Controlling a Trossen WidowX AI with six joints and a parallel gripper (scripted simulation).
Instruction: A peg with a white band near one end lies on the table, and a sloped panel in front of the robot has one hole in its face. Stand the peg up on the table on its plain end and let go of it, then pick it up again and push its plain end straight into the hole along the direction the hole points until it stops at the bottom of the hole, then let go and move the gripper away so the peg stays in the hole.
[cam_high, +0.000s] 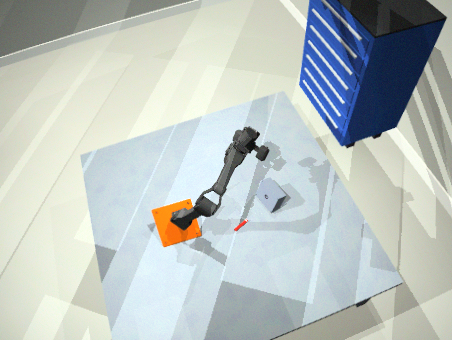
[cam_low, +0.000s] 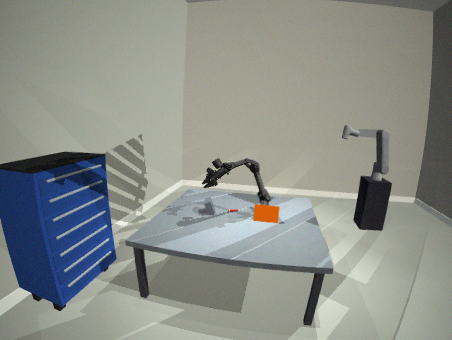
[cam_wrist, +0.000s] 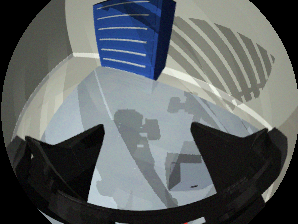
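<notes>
My gripper tip is 27 cm above the peg, 24 cm to the left of it and 18 cm past it. Also, from my gripper tip: panel (22 cm below, 17 cm to the right, 1 cm behind).
</notes>
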